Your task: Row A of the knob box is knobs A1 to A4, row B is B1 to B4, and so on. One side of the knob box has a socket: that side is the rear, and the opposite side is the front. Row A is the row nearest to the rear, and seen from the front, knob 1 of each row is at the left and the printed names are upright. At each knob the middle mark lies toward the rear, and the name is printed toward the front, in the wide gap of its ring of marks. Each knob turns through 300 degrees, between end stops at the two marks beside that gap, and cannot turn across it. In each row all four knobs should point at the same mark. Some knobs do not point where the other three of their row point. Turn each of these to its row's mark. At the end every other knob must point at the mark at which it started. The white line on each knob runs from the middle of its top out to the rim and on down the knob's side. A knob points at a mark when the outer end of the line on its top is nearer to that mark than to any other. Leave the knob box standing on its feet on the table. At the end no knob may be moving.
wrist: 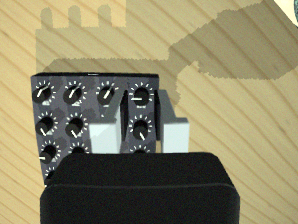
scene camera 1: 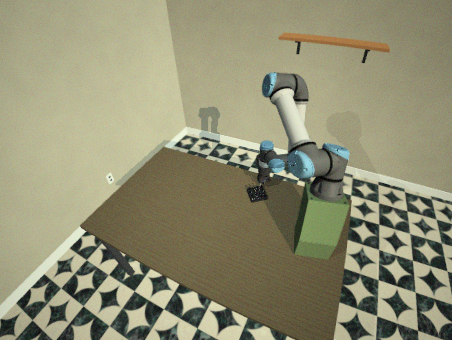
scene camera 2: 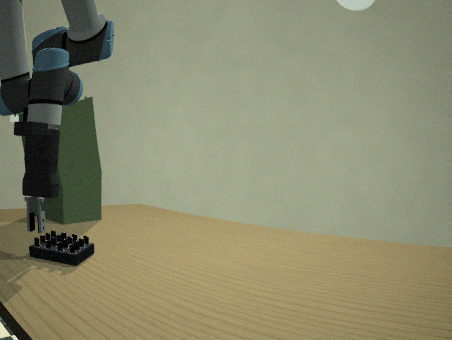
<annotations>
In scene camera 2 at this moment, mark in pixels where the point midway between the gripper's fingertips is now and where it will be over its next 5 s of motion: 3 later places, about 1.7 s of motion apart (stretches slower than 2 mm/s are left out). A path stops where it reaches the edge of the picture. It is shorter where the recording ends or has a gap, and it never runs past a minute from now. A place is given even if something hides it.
The gripper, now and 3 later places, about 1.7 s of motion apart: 36, 231; 37, 241; 35, 222; 31, 217
</annotations>
